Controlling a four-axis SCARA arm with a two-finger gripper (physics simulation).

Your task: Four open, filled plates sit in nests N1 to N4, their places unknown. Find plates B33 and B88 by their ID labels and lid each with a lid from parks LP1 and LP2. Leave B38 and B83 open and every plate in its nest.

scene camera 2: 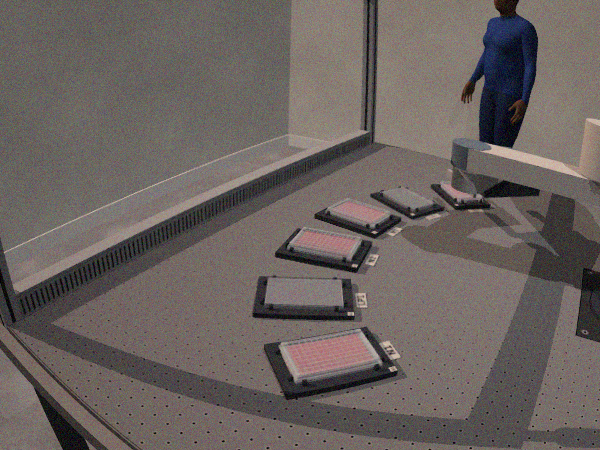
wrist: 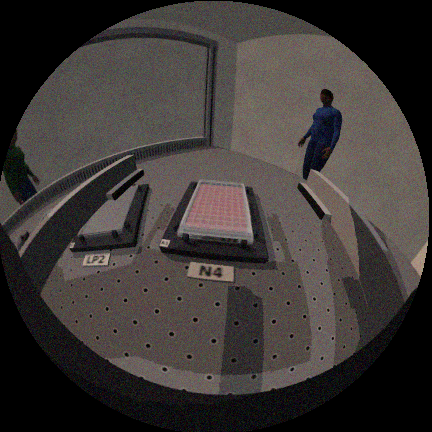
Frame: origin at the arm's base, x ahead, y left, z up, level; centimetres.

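Seen in the pictures: gripper, fingertip midpoint: [wrist: 220, 164].
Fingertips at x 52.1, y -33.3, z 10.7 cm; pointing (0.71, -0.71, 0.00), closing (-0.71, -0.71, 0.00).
A point is followed by its place in that frame.
My gripper [wrist: 220, 164] {x 52.1, y -33.3, z 10.7 cm} is open and empty, low around nest N4, its fingers apart on either side of the filled pink plate [wrist: 219, 207] {x 54.7, y -36.1, z 3.8 cm} [scene camera 2: 456, 192] {x 56.6, y -33.8, z 3.8 cm}. That plate sits open in nest N4 [wrist: 175, 246] {x 53.4, y -28.9, z 2.5 cm}; its ID label is not readable. Three more pink plates sit in nests: one at N1 [scene camera 2: 330, 354] {x 51.4, y 42.5, z 3.6 cm} in front, two [scene camera 2: 325, 243] {x 70.2, y 13.0, z 3.7 cm} [scene camera 2: 359, 212] {x 71.9, y -4.6, z 3.8 cm} between the lid parks. A grey lid [scene camera 2: 305, 292] {x 64.1, y 29.6, z 3.0 cm} lies on LP1 [scene camera 2: 259, 300] {x 69.4, y 35.2, z 2.3 cm}. Another grey lid [scene camera 2: 407, 197] {x 67.2, y -22.5, z 3.1 cm} [wrist: 107, 217] {x 63.5, y -22.2, z 3.1 cm} lies on LP2 [wrist: 131, 239] {x 57.7, y -24.7, z 2.3 cm}. In the scene view the fingertips are not clearly visible.
The arm [scene camera 2: 525, 162] {x 33.6, y 4.8, z 26.8 cm} reaches in from the right. A slotted rail [scene camera 2: 200, 207] {x 100.4, y 16.6, z 5.1 cm} runs along the table's far left edge. A dark plate-like fixture [scene camera 2: 592, 305] {x 12.0, y 3.0, z 1.8 cm} is at the right edge. A person in blue [scene camera 2: 510, 60] [wrist: 324, 125] stands beyond the table, and one in green [wrist: 17, 167] at left.
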